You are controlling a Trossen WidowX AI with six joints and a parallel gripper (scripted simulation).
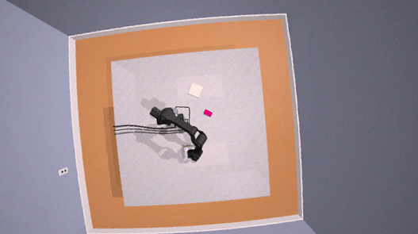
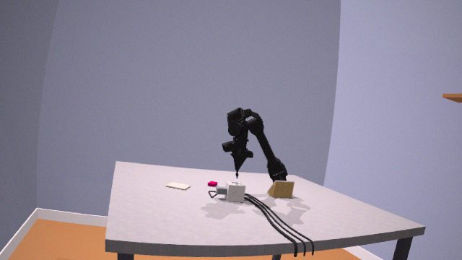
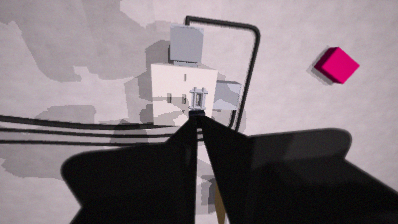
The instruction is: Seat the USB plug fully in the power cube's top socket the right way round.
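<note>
Now: gripper tip 2 cm above the black USB plug. Round my gripper tip: cream flat card: 23 cm ahead, 17 cm to the right, 13 cm below; magenta block: 3 cm ahead, 26 cm to the right, 13 cm below.
</note>
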